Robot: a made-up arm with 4 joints.
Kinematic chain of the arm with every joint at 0, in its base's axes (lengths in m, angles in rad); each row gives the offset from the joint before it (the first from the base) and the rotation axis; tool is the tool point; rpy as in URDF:
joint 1: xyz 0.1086 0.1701 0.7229 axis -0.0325 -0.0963 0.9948
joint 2: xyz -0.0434 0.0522 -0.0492 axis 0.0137 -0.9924 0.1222
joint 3: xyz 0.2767 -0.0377 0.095 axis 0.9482 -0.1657 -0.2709
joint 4: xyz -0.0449 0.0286 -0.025 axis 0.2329 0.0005 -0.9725
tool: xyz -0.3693 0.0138 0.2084 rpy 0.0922 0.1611 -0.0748
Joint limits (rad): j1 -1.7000..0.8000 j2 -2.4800..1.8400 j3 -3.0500..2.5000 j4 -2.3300..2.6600
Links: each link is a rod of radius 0.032 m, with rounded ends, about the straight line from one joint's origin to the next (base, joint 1, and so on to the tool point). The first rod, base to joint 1, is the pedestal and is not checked.
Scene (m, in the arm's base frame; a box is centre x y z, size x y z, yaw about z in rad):
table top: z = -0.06
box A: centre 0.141 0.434 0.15 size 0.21 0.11 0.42 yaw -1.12
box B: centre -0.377 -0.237 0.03 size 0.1 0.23 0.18 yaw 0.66
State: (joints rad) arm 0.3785 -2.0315 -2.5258 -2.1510
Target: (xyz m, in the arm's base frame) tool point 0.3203 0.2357 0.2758
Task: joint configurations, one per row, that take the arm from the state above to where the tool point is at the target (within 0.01 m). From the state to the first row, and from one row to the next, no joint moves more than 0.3 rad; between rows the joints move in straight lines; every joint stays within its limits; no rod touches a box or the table.
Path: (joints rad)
1: 0.4839 -2.1436 -2.6568 -1.8668
2: 0.5893 -2.2558 -2.7879 -1.5827
3: 0.6946 -2.3679 -2.9189 -1.2985
4: 0.8000 -2.4800 -3.0500 -1.0143
5: 0.5246 -2.3662 -2.9409 -0.9363
6: 0.2491 -2.2523 -2.8317 -0.8582
7: -0.0263 -2.1385 -2.7226 -0.7801
8: -0.3017 -2.0247 -2.6134 -0.7020
9: -0.5772 -1.9109 -2.5043 -0.6239
10: -0.4638 -2.0520 -2.2168 -0.7602
11: -0.3503 -2.1931 -1.9294 -0.8964
12: -0.2369 -2.3342 -1.6419 -1.0326

